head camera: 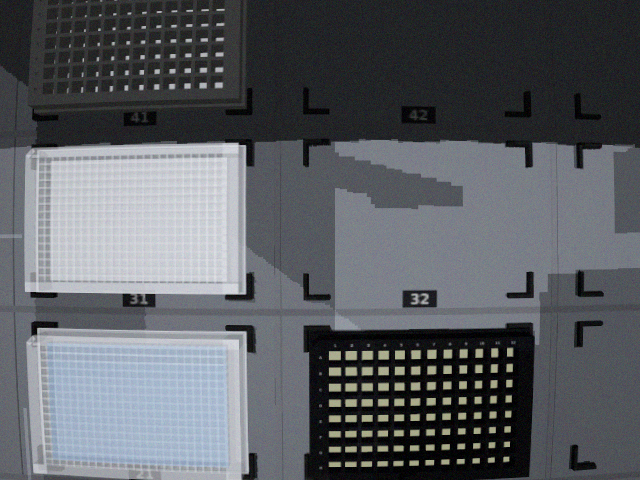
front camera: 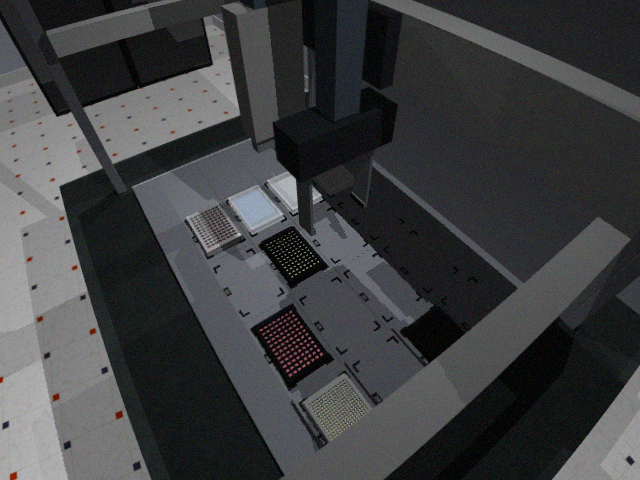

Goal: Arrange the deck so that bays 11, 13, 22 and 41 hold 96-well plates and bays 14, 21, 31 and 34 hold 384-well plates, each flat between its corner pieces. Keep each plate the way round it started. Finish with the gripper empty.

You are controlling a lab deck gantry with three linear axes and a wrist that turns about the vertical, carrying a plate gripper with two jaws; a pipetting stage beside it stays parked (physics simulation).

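Places are measured from the robot's base along level axes (x left, y back, z up), in metres.
Pixels of known places: gripper, fingertip midpoint: (front camera: 333, 214); robot's base, origin of the base link: (front camera: 186, 221).
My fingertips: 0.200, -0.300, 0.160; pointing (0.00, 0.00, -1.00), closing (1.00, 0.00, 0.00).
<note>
Ahead of a thing's pixels: the offset from my fingertips to its top centre, as dx, dy, dz.
My gripper (front camera: 338, 218) is open and empty, raised above the deck near bays 22 and 32; it does not show in the head view. A black 96-well plate with yellow wells @[-0.050, +0.072, -0.145] (front camera: 293, 255) (head camera: 418, 408) lies in bay 22. A pale blue 384-well plate @[-0.050, +0.236, -0.145] (front camera: 255, 209) (head camera: 139, 403) lies in bay 21, a white 384-well plate @[+0.057, +0.236, -0.145] (front camera: 290, 191) (head camera: 136, 219) in bay 31, a grey 96-well plate @[+0.164, +0.236, -0.145] (front camera: 333, 179) (head camera: 136, 56) in bay 41. A 96-well plate with reddish wells @[-0.157, +0.236, -0.145] (front camera: 213, 229) lies in bay 11, a black pink-welled plate @[-0.157, -0.092, -0.145] (front camera: 292, 345) in bay 13, a cream 384-well plate @[-0.157, -0.256, -0.131] (front camera: 338, 405) in bay 14.
A black plate @[+0.057, -0.256, -0.131] (front camera: 433, 330) lies in bay 34, partly hidden by the front beam (front camera: 465, 361); its wells cannot be made out. A pale upright column (front camera: 250, 77) stands behind the deck. Dark shadow covers the bays at the right.
</note>
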